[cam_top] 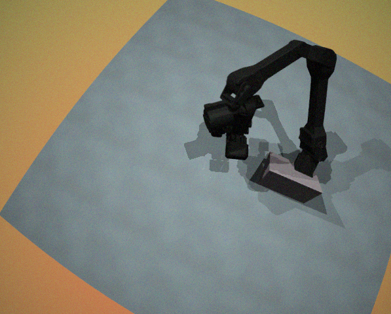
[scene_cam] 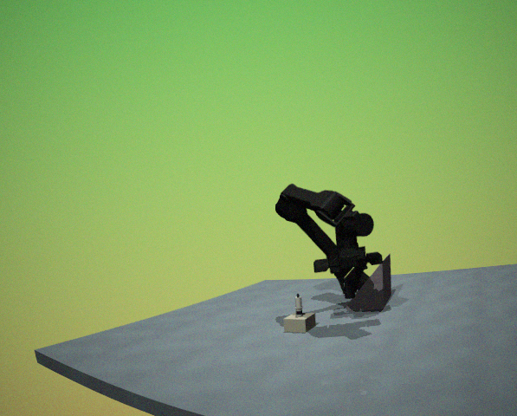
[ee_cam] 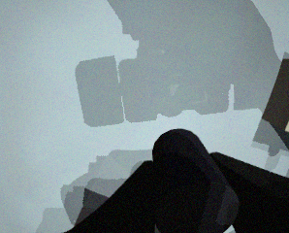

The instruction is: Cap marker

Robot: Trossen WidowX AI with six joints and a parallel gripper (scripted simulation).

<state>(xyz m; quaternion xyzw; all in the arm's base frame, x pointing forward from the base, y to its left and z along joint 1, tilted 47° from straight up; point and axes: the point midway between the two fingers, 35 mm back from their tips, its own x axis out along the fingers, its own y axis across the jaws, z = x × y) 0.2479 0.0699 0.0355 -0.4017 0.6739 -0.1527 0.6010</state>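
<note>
My gripper tip is 50 mm short of the holder block, 130 mm to the left of it and 70 mm above it. Also, from my gripper tip: marker cap 10 mm above.
</note>
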